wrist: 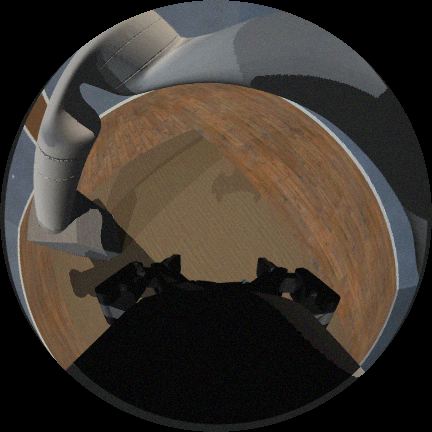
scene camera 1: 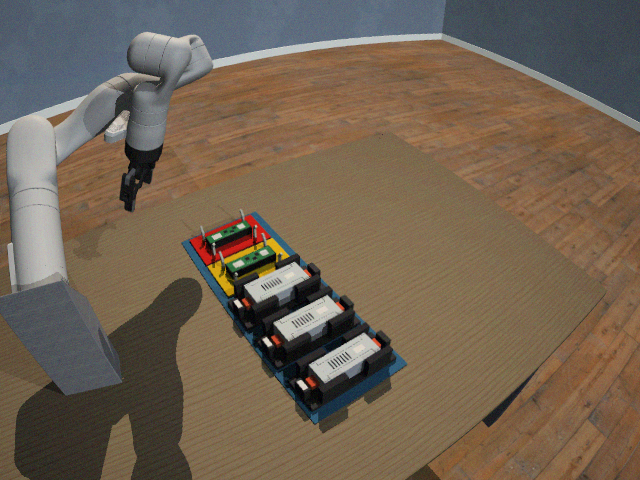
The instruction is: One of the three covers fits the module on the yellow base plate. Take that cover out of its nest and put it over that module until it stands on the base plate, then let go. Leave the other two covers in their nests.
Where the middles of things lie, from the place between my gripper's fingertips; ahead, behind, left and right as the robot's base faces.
Right now the red base plate (scene camera 1: 206, 254) is 19 cm below my hand, 19 cm ahead of it and 2 cm to the left of it. From my hand the other things lie so: yellow base plate (scene camera 1: 220, 274) 21 cm ahead, 19 cm below, 9 cm to the right.
